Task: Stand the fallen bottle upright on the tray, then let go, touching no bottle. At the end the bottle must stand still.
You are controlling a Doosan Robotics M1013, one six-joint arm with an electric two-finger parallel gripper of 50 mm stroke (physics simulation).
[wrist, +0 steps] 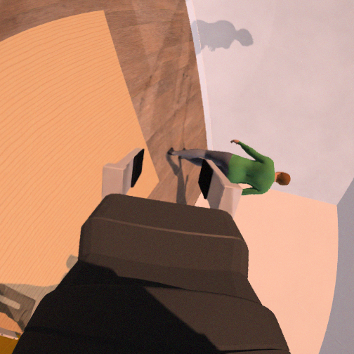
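My gripper [171, 165] is open and empty, its two pale fingers with black pads standing wide apart in the middle of the wrist view. The fallen bottle and the tray do not show clearly in this view. At the lower left edge a grey-brown shape [17, 304] and a yellow-orange patch [7, 344] with a pale rim are partly cut off; I cannot tell what they are. The dark gripper body hides the lower middle.
A light wooden table top [60, 125] fills the left, with shadows at its lower part. Beyond its edge is a brown wooden floor [155, 75]. A person in a green top [252, 172] stands on the floor near the pale wall [290, 90].
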